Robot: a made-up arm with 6 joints. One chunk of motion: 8 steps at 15 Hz.
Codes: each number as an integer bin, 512 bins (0 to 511) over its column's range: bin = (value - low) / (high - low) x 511, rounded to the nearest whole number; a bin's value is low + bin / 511 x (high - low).
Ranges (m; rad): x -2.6..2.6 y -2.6..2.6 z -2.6..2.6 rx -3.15..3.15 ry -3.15..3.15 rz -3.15..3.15
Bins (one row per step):
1: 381 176 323 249 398 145
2: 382 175 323 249 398 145
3: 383 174 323 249 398 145
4: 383 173 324 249 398 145
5: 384 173 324 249 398 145
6: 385 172 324 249 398 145
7: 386 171 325 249 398 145
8: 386 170 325 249 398 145
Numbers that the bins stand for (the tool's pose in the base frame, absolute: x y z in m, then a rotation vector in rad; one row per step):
1: 1.2771 -0.8090 0.6869 -0.0801 1.7568 -1.3623
2: 1.2873 -0.8192 0.6869 -0.0801 1.7568 -1.3623
3: 1.2975 -0.8294 0.6869 -0.0801 1.7568 -1.3623
4: 1.2975 -0.8395 0.6971 -0.0801 1.7568 -1.3623
5: 1.3076 -0.8395 0.6971 -0.0801 1.7568 -1.3623
6: 1.3178 -0.8497 0.6971 -0.0801 1.7568 -1.3623
7: 1.3280 -0.8599 0.7072 -0.0801 1.7568 -1.3623
8: 1.3280 -0.8701 0.7072 -0.0801 1.7568 -1.3623

